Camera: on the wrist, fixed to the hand. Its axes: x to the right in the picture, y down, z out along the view.
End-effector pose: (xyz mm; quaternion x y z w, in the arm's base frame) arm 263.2 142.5 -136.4 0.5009 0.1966 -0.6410 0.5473
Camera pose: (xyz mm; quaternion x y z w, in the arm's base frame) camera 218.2 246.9 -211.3 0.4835 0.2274 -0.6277 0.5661
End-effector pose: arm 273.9 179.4 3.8 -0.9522 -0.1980 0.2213 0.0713
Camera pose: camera 289.5 265.5 108.1 -0.9563 -0.2059 0.2048 0.0335
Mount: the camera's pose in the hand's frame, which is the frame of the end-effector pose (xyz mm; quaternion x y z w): 7.0 -96.4 -95.9 -0.0413 0.0086 0.0005 0.9991
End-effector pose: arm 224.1 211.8 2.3 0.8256 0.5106 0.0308 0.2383
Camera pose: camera 119.4 287.7 44.8 0.8150 0.5105 0.0591 0.2678
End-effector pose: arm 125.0 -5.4 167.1 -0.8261 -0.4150 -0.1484 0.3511
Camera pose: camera 57.6 -29.3 282.9 -0.8388 -0.4051 -0.1723 0.3203
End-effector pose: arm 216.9 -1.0 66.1 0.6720 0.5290 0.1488 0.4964
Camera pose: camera 95.8 48.8 28.7 0.6499 0.5263 0.1765 0.5191
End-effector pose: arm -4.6 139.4 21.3 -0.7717 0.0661 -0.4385 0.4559
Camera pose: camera -99.7 129.5 118.2 -0.7860 0.0885 -0.4418 0.4233
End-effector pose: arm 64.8 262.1 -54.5 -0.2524 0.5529 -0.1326 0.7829
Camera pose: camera -15.3 154.1 -32.9 -0.2831 0.5648 -0.1114 0.7671
